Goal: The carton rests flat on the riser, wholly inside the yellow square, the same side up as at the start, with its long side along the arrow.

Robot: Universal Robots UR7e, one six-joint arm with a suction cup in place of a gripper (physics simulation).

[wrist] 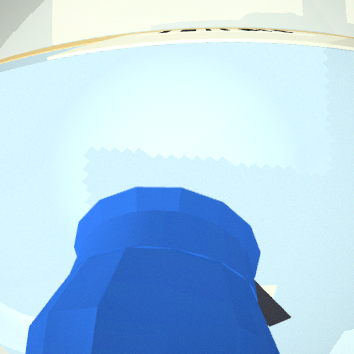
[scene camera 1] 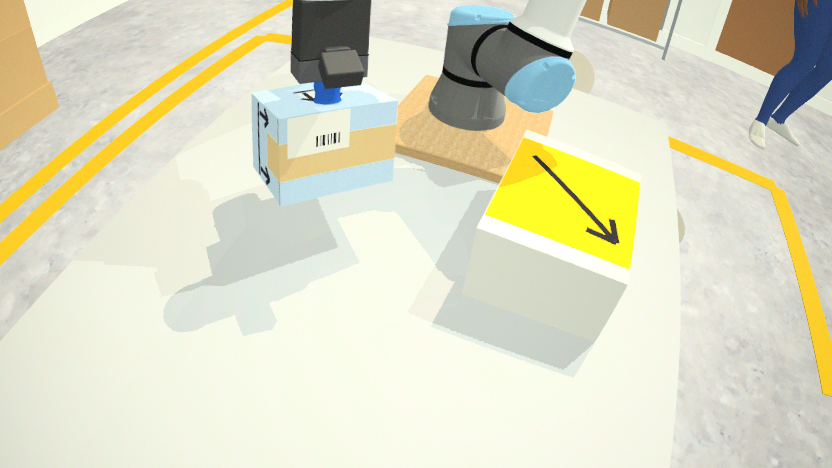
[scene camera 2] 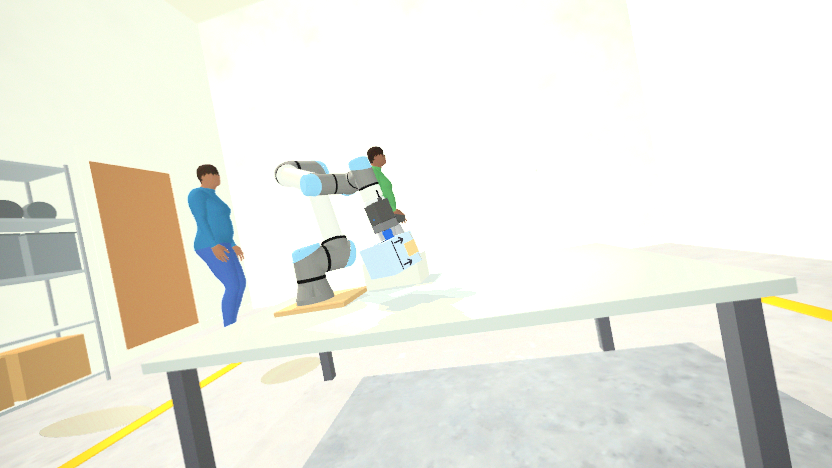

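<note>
The carton [scene camera 1: 337, 160] [scene camera 2: 381, 260] [wrist: 200, 100] is light blue with a tan band, a barcode label and black arrows on one end. It hangs from my gripper's blue suction cup [scene camera 1: 327, 94] [scene camera 2: 387, 234] [wrist: 165, 220], which is shut on its top face. In scene camera 1 the carton is above the table, left of the riser and apart from it, with its shadow below. It looks somewhat tilted in scene camera 2. The white riser [scene camera 1: 541, 279] [scene camera 2: 401, 282] bears the yellow square [scene camera 1: 552, 215], whose black arrow [scene camera 1: 574, 197] runs toward the lower right in scene camera 1.
The arm's base stands on a wooden board [scene camera 1: 459, 152] [scene camera 2: 317, 308] behind the space between carton and riser in scene camera 1. The white table [scene camera 1: 325, 401] [scene camera 2: 523, 311] carries the board and the riser. Two people [scene camera 2: 210, 221] [scene camera 2: 385, 186] stand beyond the table in scene camera 2.
</note>
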